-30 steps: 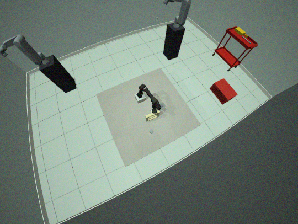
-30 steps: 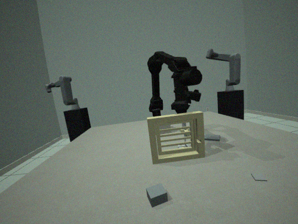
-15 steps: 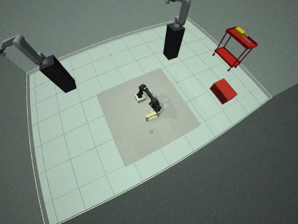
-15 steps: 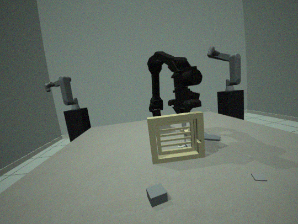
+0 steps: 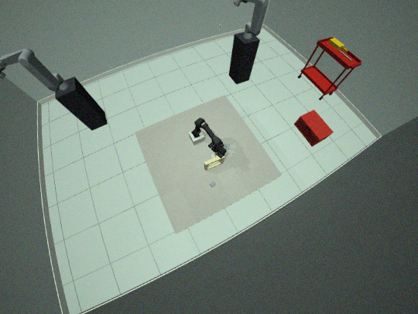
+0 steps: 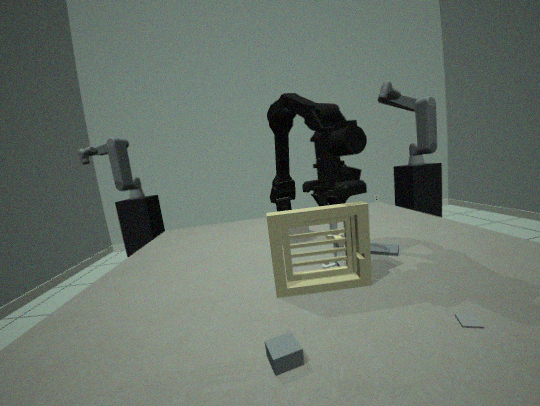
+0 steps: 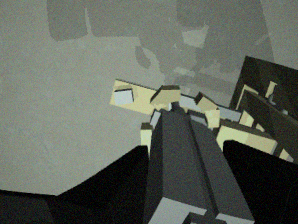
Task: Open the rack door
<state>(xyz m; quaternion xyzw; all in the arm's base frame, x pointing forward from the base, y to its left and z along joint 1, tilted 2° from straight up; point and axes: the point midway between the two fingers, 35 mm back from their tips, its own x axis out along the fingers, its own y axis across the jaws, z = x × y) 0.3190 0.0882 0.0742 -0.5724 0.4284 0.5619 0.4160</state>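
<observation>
My gripper tip is 3 cm above the handle and 1 cm to the left of it. The rest, counted from my gripper tip: small grey cube: 26 cm ahead, 17 cm to the right, 12 cm below.
</observation>
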